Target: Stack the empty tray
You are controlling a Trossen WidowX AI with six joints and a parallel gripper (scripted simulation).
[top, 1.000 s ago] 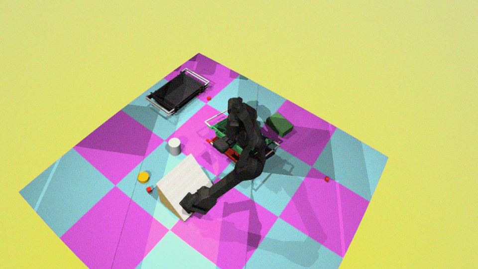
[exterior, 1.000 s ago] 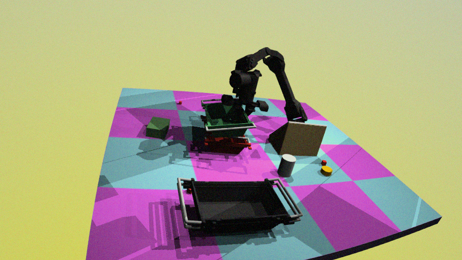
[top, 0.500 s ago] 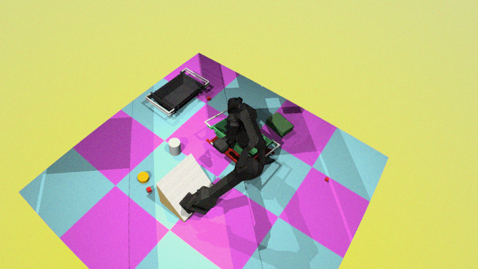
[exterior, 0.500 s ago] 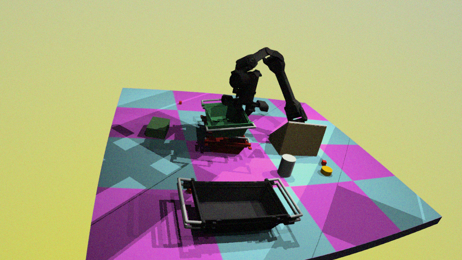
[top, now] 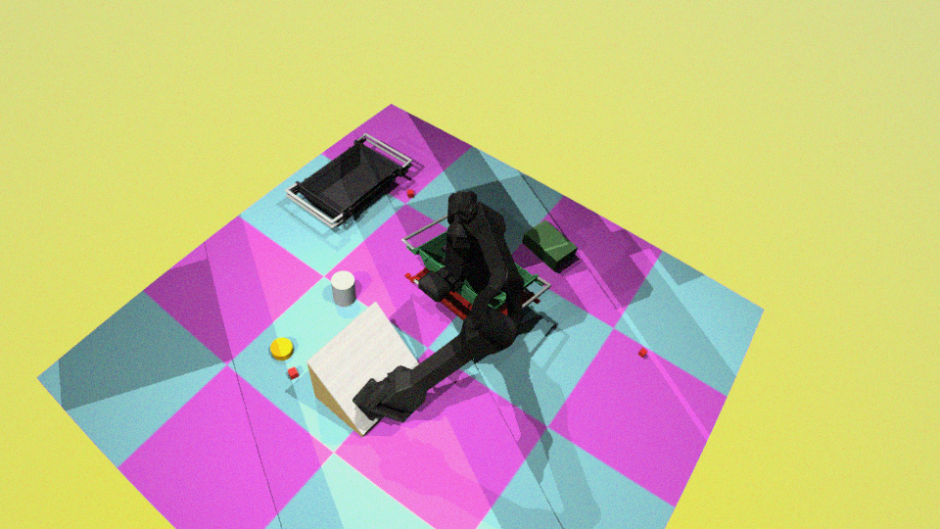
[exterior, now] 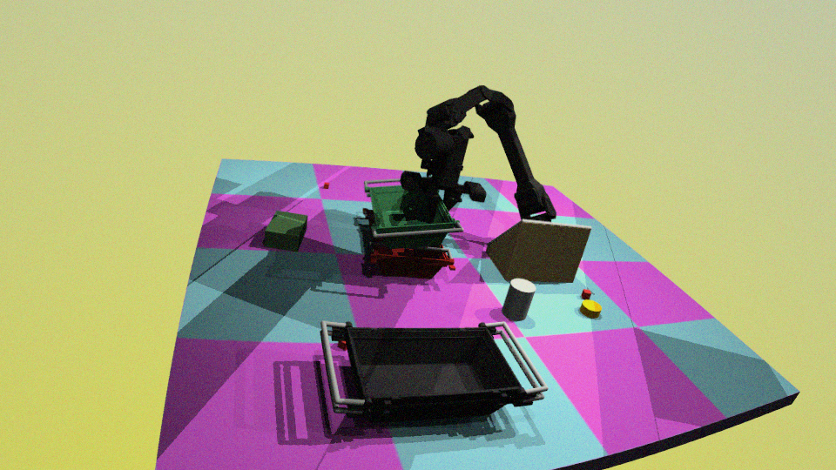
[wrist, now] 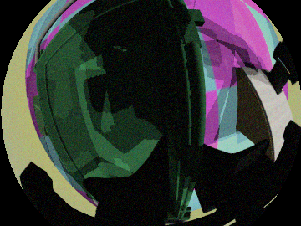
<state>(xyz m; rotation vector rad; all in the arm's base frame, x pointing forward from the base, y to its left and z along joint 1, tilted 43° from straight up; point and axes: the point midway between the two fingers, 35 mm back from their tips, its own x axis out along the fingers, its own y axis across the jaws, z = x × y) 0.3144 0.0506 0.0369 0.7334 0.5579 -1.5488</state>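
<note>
Now: the green tray 7 cm ahead of my gripper tip, 1 cm to the right of it and 2 cm above it. Also, from my gripper tip: green block 33 cm ahead, 8 cm to the right, 8 cm below; then grey cylinder 12 cm behind, 23 cm to the left, 6 cm below; then yellow disc 33 cm behind, 24 cm to the left, 9 cm below.
</note>
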